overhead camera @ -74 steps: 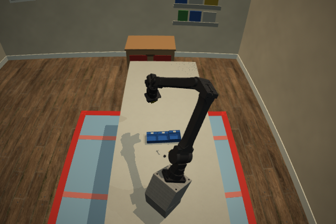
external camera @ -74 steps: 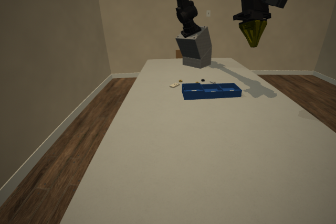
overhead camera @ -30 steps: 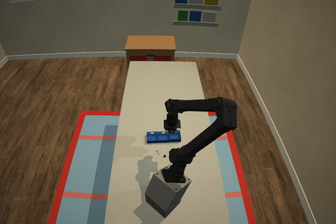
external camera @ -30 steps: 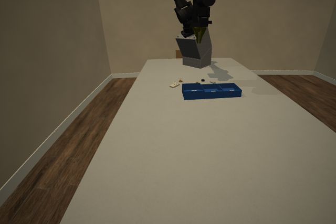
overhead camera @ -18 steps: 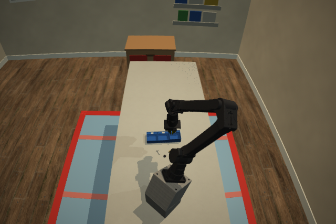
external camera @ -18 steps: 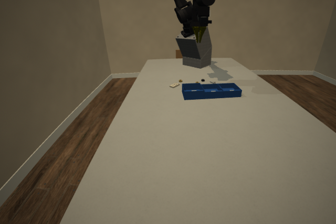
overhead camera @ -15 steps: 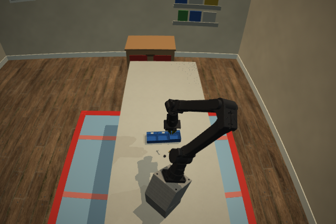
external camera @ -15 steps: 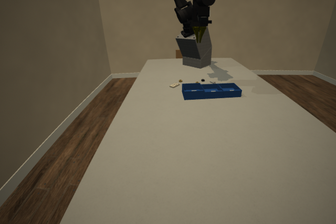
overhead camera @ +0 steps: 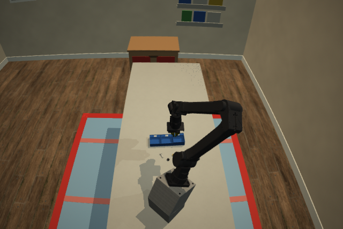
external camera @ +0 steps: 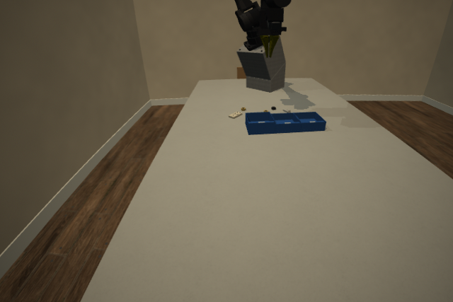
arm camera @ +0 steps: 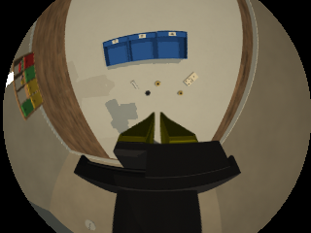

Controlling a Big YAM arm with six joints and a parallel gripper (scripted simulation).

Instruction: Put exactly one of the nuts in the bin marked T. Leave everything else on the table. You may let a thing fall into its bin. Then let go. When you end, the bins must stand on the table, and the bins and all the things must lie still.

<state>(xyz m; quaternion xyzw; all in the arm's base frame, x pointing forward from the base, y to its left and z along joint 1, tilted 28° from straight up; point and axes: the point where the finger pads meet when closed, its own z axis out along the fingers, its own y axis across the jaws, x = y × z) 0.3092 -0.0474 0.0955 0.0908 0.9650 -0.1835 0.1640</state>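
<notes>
Now: hand 120 mm short of the blue bin unit, 10 mm to the right of it and 200 mm above it. The rest, counted from my hand: small grey screw: 10 mm ahead, 80 mm to the left, 210 mm below; then black nut: 30 mm behind, 50 mm to the left, 210 mm below; then white domino: 20 mm behind, 120 mm to the right, 210 mm below.
</notes>
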